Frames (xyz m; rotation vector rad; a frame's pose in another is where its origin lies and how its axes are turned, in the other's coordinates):
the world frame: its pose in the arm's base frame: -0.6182 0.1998 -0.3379 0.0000 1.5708 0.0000
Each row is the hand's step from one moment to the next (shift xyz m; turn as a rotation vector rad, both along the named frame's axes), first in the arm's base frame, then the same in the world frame.
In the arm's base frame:
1: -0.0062 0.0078 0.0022 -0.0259 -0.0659 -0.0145
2: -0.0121 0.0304 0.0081 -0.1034 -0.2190 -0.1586
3: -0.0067 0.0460 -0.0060 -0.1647 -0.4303 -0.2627
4: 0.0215 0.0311 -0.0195 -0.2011 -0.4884 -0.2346
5: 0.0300 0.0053 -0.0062 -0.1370 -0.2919 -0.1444
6: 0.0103 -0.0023 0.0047 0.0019 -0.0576 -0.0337
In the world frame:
1: -0.0022 0.0078 -0.0062 0.0145 -0.0659 -0.0259
2: -0.0081 0.0304 -0.0121 0.1586 -0.2190 -0.1034
3: 0.0060 0.0460 -0.0067 0.2627 -0.4303 -0.1647
4: 0.0195 0.0311 0.0215 0.2346 -0.4884 -0.2011
5: 0.0062 0.0053 0.0300 0.1444 -0.2919 -0.1370
6: -0.0047 -0.0023 0.0103 0.0337 -0.0576 0.0019

